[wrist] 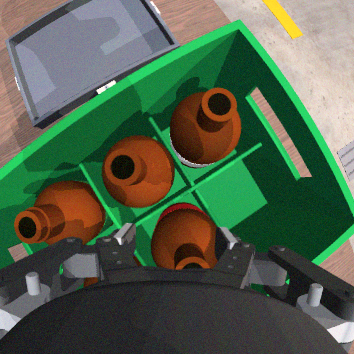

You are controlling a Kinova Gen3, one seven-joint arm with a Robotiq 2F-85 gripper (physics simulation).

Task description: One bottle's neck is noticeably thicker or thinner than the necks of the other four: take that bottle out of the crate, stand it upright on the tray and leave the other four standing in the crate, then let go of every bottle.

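Note:
The green crate (239, 28) holds upright brown bottles. One bottle (205, 130) with a white band stands at the upper right, one (145, 175) in the upper middle, and one (75, 210) at the left. A bottle with a red band (182, 237) stands in the lower middle; its mouth is partly hidden by my gripper. A sliver of another bottle (91, 282) shows below the left finger. My gripper (175, 237) is open, its fingertips on either side of the red-banded bottle in view, holding nothing. The grey tray (65, 57) lies beyond the crate, with no bottle on it.
Thin green dividers (226, 164) split the crate into compartments; the one right of the red-banded bottle has no bottle. The crate's right wall has a handle slot. A wooden table (200, 17) lies under tray and crate, and a concrete floor with a yellow stripe (283, 19) shows at the upper right.

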